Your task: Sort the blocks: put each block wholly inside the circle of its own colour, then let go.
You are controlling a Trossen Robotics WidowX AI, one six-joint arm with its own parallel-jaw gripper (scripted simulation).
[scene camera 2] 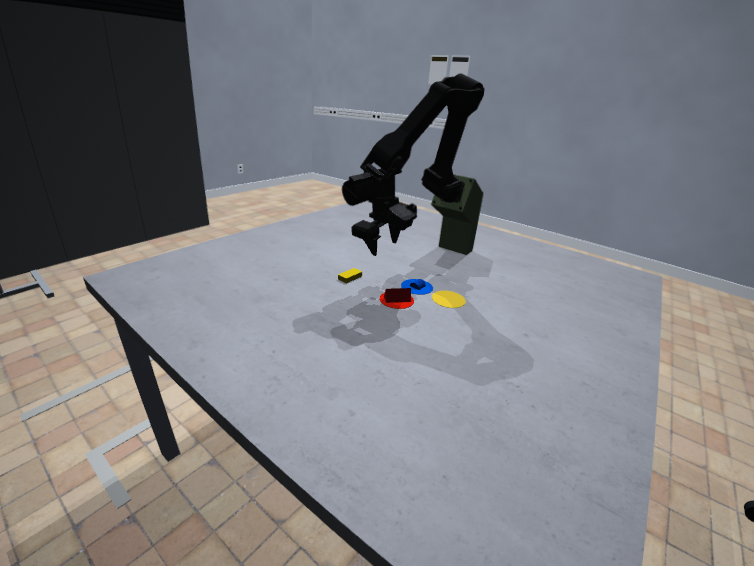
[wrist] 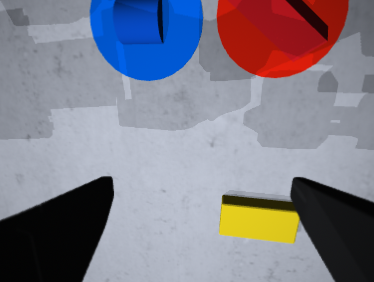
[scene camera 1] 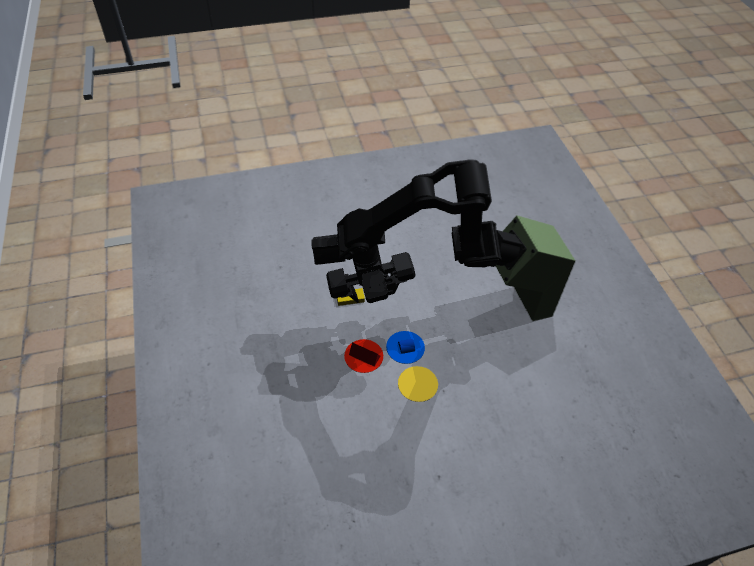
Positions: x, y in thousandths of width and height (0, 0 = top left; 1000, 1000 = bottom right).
Labels:
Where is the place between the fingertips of my gripper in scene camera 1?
498, 524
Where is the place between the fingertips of my gripper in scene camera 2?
510, 441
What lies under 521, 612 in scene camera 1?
A blue circle.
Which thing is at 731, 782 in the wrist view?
A yellow block.

